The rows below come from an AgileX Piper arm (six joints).
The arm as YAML. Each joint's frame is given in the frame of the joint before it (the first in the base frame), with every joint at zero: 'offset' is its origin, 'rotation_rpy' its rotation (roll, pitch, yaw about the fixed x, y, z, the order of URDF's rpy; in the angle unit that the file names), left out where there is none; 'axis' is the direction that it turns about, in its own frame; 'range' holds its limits. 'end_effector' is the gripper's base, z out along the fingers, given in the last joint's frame.
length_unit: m
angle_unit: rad
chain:
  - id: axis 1
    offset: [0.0, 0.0, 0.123]
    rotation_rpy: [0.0, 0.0, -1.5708]
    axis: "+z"
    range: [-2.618, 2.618]
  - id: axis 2
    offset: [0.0, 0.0, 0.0]
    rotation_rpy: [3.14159, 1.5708, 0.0]
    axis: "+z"
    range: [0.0, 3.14]
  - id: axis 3
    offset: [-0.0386, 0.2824, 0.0]
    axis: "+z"
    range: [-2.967, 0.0]
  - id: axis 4
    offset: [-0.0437, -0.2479, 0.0]
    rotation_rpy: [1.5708, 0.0, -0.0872]
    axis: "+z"
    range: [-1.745, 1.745]
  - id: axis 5
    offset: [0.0, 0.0, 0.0]
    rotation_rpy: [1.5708, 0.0, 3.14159]
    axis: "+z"
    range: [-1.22, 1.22]
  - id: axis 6
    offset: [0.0, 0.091, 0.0]
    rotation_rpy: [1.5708, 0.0, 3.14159]
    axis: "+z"
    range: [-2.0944, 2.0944]
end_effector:
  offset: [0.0, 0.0, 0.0]
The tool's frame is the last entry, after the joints.
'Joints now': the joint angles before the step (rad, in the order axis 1, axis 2, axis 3, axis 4, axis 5, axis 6). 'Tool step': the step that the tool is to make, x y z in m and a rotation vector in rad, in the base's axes. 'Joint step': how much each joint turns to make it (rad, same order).
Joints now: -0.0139 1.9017 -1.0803 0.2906 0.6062 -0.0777
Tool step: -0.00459 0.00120 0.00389 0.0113 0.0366 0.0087
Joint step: 0.0000 -0.0132 -0.0008 0.0003 0.0525 0.0025
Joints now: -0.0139 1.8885 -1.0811 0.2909 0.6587 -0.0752
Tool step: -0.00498 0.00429 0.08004 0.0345 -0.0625 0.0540
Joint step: 0.0001 -0.1604 -0.1177 -0.0001 0.2254 0.0000
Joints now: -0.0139 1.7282 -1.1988 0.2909 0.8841 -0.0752
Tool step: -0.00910 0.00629 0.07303 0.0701 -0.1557 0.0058
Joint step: 0.0001 -0.1292 -0.1100 0.0667 0.0890 0.0000
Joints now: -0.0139 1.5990 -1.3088 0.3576 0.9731 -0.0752
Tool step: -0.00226 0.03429 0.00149 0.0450 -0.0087 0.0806
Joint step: 0.0940 0.0012 -0.0009 0.0465 -0.0113 -0.0001
